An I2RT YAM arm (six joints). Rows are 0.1 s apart.
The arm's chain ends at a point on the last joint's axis. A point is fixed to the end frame.
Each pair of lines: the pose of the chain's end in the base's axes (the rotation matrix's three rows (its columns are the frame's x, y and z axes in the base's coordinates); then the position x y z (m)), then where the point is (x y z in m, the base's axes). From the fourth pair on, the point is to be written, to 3 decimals.
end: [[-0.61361 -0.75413 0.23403], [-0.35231 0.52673 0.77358], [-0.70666 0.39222 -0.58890]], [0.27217 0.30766 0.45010]
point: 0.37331 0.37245 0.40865
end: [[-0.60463 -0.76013 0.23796], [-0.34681 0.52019 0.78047], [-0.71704 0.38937 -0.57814]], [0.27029 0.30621 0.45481]
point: 0.37167 0.37176 0.41516
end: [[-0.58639 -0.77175 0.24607], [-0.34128 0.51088 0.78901], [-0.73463 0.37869 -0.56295]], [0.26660 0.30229 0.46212]
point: 0.36844 0.36891 0.42557
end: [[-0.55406 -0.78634 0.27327], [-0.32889 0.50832 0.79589], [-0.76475 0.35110 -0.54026]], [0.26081 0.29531 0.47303]
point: 0.364 0.362 0.442
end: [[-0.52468 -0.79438 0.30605], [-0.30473 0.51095 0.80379], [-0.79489 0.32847 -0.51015]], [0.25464 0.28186 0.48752]
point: 0.360 0.348 0.462
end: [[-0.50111 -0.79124 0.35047], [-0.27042 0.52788 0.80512], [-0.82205 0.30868 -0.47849]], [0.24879 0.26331 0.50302]
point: 0.357 0.327 0.484
